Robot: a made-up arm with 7 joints. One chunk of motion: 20 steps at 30 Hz.
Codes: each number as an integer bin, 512 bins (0 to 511) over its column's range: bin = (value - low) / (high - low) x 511, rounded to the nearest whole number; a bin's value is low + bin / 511 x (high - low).
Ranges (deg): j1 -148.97..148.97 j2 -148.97..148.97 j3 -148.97..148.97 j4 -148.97..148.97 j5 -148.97..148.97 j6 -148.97..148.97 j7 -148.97..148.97
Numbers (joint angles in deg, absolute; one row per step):
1: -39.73 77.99 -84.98 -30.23 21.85 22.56 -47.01
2: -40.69 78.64 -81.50 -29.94 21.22 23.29 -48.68
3: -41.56 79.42 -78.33 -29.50 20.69 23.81 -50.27
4: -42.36 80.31 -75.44 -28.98 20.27 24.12 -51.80
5: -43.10 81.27 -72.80 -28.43 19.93 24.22 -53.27
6: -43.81 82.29 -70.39 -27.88 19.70 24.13 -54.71
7: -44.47 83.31 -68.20 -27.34 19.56 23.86 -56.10
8: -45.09 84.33 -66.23 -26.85 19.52 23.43 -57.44
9: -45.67 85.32 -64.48 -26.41 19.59 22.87 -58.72
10: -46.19 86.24 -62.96 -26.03 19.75 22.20 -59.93
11: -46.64 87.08 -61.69 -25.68 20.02 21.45 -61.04
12: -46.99 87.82 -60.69 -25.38 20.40 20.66 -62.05
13: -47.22 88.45 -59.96 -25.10 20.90 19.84 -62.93
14: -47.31 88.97 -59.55 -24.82 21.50 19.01 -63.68
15: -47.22 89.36 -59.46 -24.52 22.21 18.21 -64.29
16: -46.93 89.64 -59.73 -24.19 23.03 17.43 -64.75
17: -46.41 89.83 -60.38 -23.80 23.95 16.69 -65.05
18: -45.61 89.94 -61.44 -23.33 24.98 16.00 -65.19
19: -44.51 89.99 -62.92 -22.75 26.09 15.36 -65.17
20: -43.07 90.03 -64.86 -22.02 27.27 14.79 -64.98
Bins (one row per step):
1: 187 389 110 204 293 294 175
2: 186 390 116 204 292 295 172
3: 184 392 121 205 291 296 169
4: 183 393 126 206 290 297 167
5: 182 395 131 207 290 297 164
6: 180 397 135 208 289 297 162
7: 179 398 139 209 289 296 159
8: 178 400 142 209 289 296 157
9: 177 402 145 210 289 295 155
10: 176 403 148 211 289 294 153
11: 176 405 150 211 290 292 151
12: 175 406 151 212 290 291 149
13: 175 407 153 212 291 290 148
14: 174 408 153 213 292 288 146
15: 175 409 154 213 294 287 145
16: 175 409 153 214 295 285 144
17: 176 410 152 215 297 284 144
18: 177 410 150 215 298 283 144
19: 179 410 148 216 300 282 144
20: 182 410 144 218 302 281 144

